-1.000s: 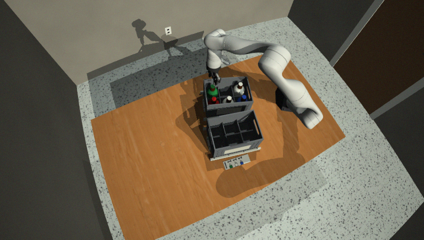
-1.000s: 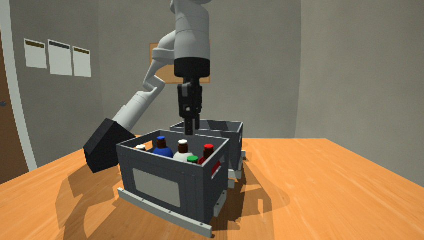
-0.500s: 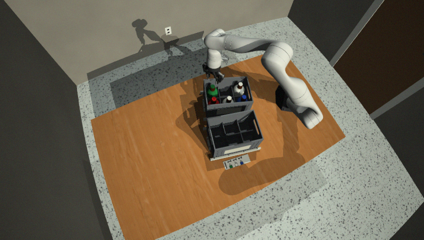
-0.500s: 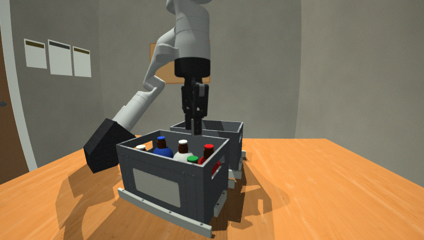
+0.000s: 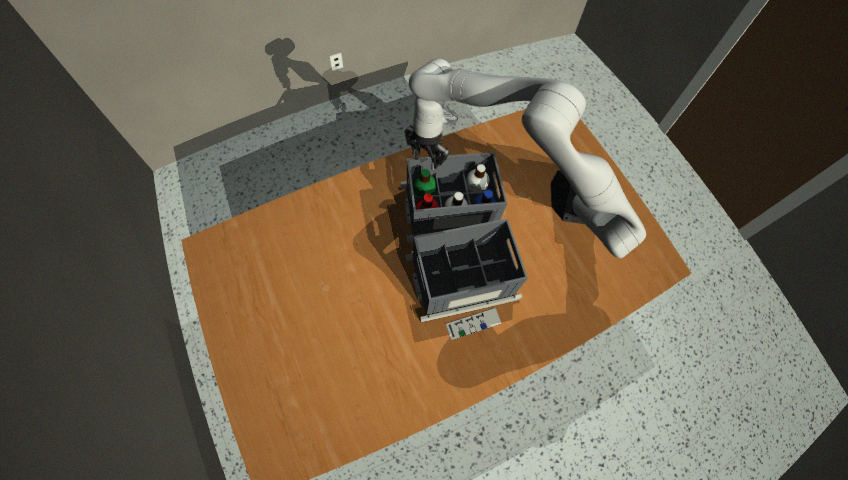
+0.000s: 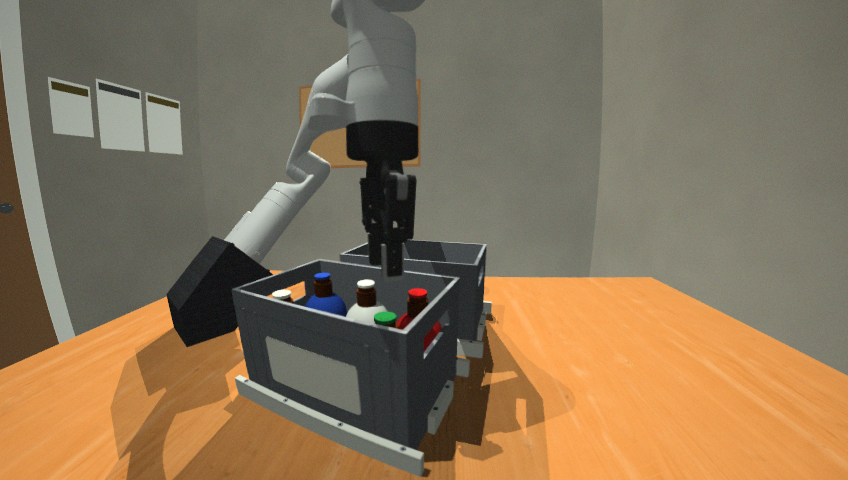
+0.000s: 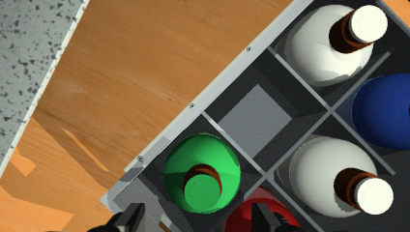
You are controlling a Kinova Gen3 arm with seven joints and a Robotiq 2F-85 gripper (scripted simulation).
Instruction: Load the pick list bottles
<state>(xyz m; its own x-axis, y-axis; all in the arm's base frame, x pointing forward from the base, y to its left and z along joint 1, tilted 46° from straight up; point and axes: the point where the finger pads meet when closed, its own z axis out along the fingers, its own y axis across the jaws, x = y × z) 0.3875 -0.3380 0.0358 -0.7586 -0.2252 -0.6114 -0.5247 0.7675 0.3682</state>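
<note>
My gripper is now 14 cm above the green bottle. Round my hand: red bottle (14 cm below, 9 cm to the left, 2 cm ahead); then blue bottle (16 cm behind, 14 cm below, 12 cm to the left); then pick list (44 cm to the left, 23 cm below, 2 cm behind).
</note>
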